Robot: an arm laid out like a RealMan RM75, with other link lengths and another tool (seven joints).
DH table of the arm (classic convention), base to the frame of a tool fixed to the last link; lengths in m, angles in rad. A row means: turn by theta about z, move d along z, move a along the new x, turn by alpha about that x. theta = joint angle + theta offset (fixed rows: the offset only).
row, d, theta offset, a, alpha
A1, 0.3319, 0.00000, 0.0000, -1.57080
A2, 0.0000, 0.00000, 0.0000, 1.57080
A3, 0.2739, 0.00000, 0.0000, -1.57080
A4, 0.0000, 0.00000, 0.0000, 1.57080
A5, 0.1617, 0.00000, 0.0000, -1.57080
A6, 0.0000, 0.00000, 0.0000, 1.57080
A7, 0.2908, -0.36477, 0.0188, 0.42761
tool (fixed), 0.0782, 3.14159, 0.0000, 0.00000
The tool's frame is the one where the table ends.
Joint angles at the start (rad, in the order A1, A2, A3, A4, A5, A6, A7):
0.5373 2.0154 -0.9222 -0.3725 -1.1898 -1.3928 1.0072
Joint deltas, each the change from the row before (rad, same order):
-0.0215 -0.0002 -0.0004 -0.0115 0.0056 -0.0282 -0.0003
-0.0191 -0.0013 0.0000 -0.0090 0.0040 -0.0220 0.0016
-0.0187 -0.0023 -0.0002 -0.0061 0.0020 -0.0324 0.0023
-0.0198 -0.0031 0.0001 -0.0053 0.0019 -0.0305 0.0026
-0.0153 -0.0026 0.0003 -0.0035 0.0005 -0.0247 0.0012
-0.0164 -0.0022 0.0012 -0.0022 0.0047 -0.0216 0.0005
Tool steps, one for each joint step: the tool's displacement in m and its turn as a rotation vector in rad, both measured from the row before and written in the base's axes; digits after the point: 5 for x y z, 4 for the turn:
-0.00028 -0.00714 0.00487 0.0051 0.0113 0.0110
0.00128 -0.00582 0.00414 0.0035 0.0086 0.0055
-0.00108 -0.00836 0.00355 -0.0016 0.0118 0.0134
0.00038 -0.00813 0.00368 -0.0014 0.0107 0.0098
0.00015 -0.00671 0.00264 -0.0015 0.0075 0.0086
0.00152 -0.00560 0.00390 0.0024 0.0098 0.0031

